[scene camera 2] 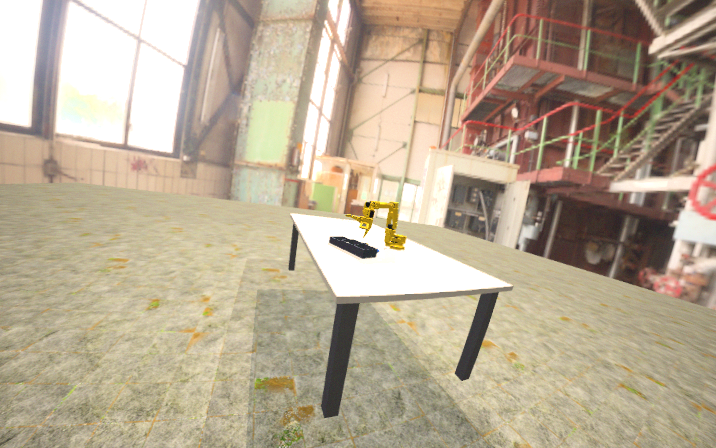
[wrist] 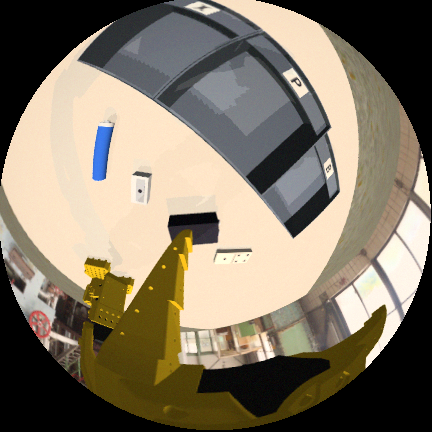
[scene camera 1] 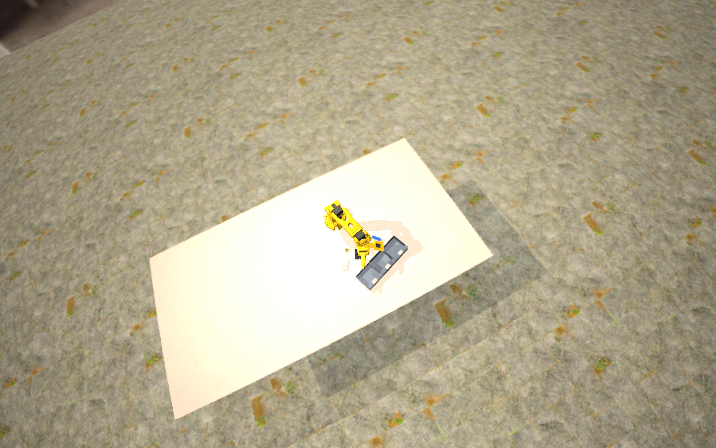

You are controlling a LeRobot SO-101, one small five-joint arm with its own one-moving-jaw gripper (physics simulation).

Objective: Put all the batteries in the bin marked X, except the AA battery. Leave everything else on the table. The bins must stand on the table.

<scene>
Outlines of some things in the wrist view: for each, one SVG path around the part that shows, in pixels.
A three joined dark bins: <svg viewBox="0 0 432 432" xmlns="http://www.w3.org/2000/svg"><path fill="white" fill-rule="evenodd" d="M101 31L76 61L92 66L122 81L159 104L183 122L212 147L245 180L281 225L283 225L292 239L306 228L340 192L336 162L327 133L331 125L317 93L290 54L271 35L253 21L213 0L171 0L129 13L116 19Z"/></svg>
A blue cylindrical battery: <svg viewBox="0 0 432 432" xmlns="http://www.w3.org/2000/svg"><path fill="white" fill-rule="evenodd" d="M110 120L99 121L97 126L92 161L92 179L97 181L106 178L108 151L114 122L110 122Z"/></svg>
A black block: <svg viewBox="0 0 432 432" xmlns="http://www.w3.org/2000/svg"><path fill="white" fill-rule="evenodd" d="M216 211L170 214L167 229L171 241L181 230L191 229L192 245L218 243L218 235L220 235L218 225L220 225L220 220L217 218Z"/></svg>
</scene>
